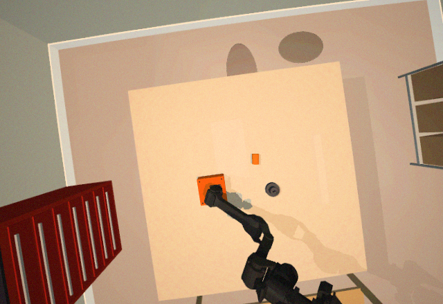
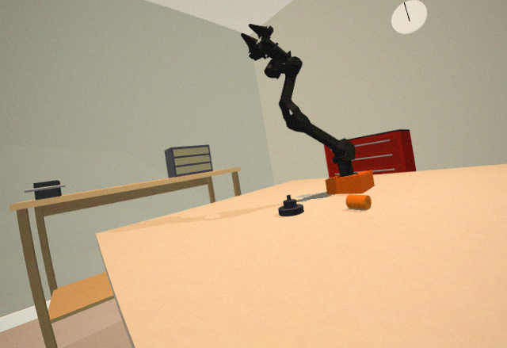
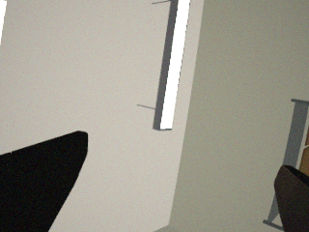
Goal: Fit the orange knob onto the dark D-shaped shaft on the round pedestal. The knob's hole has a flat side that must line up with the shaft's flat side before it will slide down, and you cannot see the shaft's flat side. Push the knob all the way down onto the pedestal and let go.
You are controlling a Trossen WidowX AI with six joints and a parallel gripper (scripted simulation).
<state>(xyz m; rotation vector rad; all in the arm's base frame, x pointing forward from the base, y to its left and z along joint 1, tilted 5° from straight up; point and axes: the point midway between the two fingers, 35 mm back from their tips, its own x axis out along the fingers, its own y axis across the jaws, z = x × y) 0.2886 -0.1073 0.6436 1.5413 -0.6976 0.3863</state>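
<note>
Now: gripper tip 710 mm above the orange knob, 310 mm to the right of it and 40 mm past it. Round my gripper tip: dark round pedestal (700 mm below, 110 mm to the left, 40 mm ahead).
</note>
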